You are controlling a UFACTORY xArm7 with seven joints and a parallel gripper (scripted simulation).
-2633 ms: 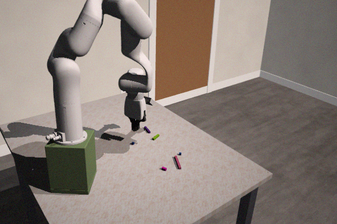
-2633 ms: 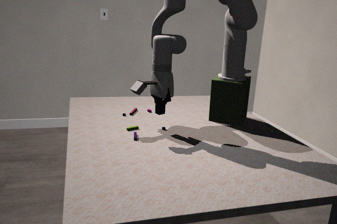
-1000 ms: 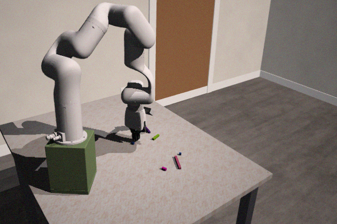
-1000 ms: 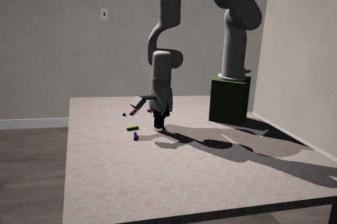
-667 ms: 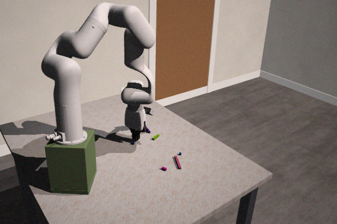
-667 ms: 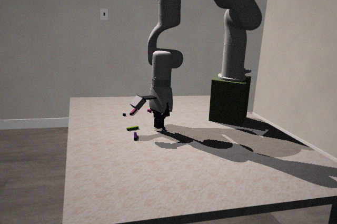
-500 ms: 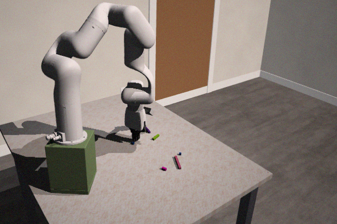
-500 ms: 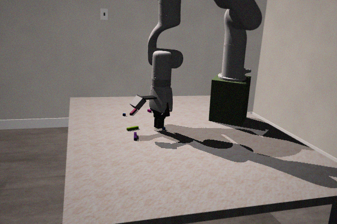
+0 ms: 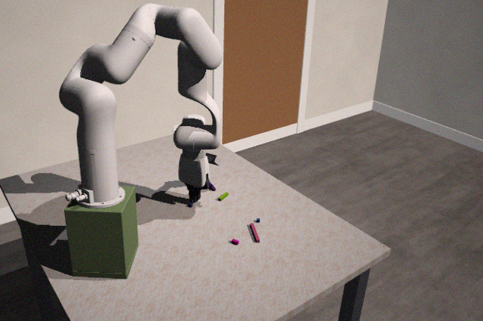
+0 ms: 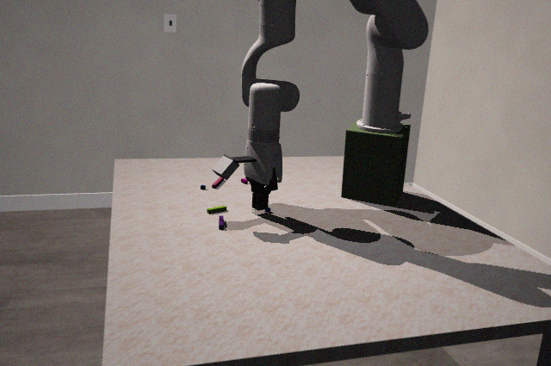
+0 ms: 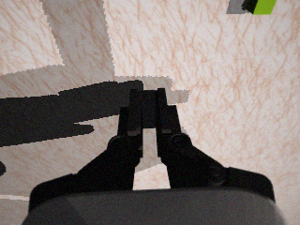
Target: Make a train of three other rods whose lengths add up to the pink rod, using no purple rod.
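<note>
The grey rod lies 2 cm below my hand. From my hand the other things lie so: lime rod (9 cm ahead, 5 cm to the right, 3 cm below); purple rod (12 cm ahead, 4 cm to the left, 3 cm below); magenta rod (25 cm to the right, 7 cm behind, 3 cm below).
</note>
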